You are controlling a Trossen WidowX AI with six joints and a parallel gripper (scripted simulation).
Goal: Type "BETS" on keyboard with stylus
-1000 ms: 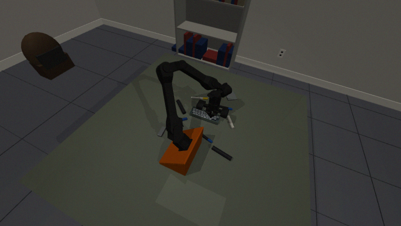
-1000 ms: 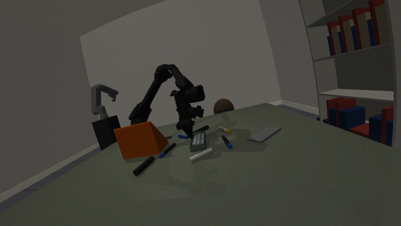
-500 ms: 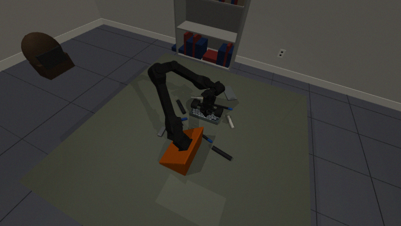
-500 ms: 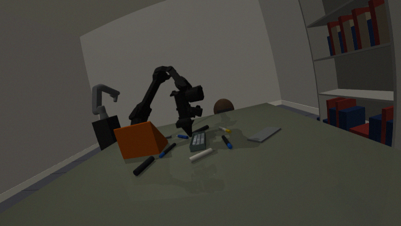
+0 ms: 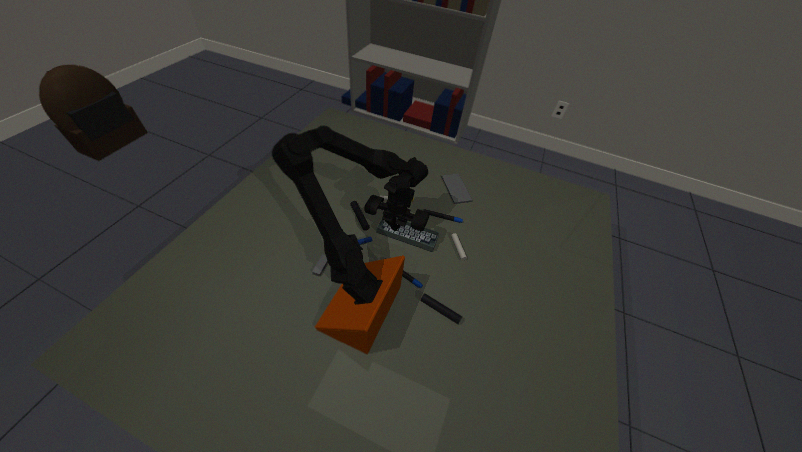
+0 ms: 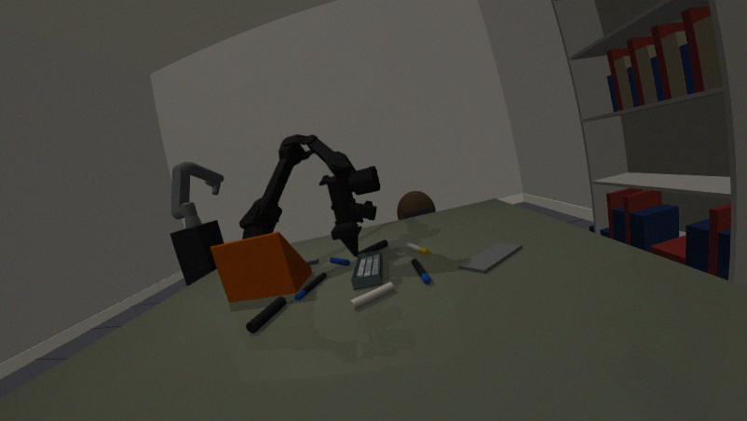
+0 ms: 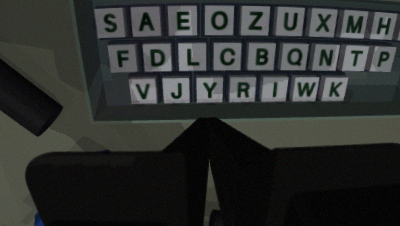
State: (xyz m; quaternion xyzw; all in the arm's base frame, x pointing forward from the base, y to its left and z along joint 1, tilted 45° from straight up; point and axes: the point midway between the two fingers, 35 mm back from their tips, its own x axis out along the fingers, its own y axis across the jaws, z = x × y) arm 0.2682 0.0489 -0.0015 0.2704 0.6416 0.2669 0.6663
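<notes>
My gripper tip is 90 mm past the blue stylus, 120 mm to the right of it and 30 mm above it. The rest, counted from my gripper tip: white cylinder 50 mm ahead, 210 mm to the right, 30 mm below; then yellow-tipped marker 170 mm ahead, 50 mm to the left, 30 mm below; then grey slab 320 mm ahead, 130 mm to the right, 40 mm below.
</notes>
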